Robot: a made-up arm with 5 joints.
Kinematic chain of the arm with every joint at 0, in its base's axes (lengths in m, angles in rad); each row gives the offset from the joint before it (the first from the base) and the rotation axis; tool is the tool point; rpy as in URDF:
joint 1: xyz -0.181 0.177 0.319 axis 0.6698 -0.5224 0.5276
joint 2: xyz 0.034 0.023 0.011 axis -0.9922 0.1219 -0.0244
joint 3: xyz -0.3 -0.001 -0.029 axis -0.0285 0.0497 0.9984
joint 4: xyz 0.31 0 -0.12 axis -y
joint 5: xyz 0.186 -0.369 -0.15 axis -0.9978 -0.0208 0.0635
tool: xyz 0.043 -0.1 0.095 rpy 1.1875 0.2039 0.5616
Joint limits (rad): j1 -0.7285..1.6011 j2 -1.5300..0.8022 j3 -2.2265..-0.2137 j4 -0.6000..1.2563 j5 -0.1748..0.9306
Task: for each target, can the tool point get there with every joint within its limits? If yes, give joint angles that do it. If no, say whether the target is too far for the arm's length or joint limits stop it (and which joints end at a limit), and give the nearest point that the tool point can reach.
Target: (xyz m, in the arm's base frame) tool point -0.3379 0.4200 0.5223
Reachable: no: joint limits stop it (at a limit: joint 1, joint 2, joint 3, joint 4, joint 5) | nearest point -0.2564 0.6908 0.5214 | short by 0.283 m
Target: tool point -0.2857 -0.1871 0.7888
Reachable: yes | joints -0.4452 0.5345 -0.6351 0.6737 0.6532
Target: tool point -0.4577 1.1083 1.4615
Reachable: no: too far | nearest point -0.6714 0.4389 0.9866 | short by 0.848 m
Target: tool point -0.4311 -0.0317 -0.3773
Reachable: yes | joints 0.7187 -0.8047 -1.4524 0.9272 0.6549
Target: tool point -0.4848 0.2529 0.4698
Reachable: no: joint limits stop it (at a limit: joint 1, joint 4, joint 5) | nearest point -0.7269 0.0701 0.7240 | short by 0.396 m
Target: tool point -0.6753 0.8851 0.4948
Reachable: no: joint limits stop it (at a limit: joint 1, joint 2, joint 3, joint 4) | nearest point -0.8214 0.6262 0.6285 | short by 0.326 m
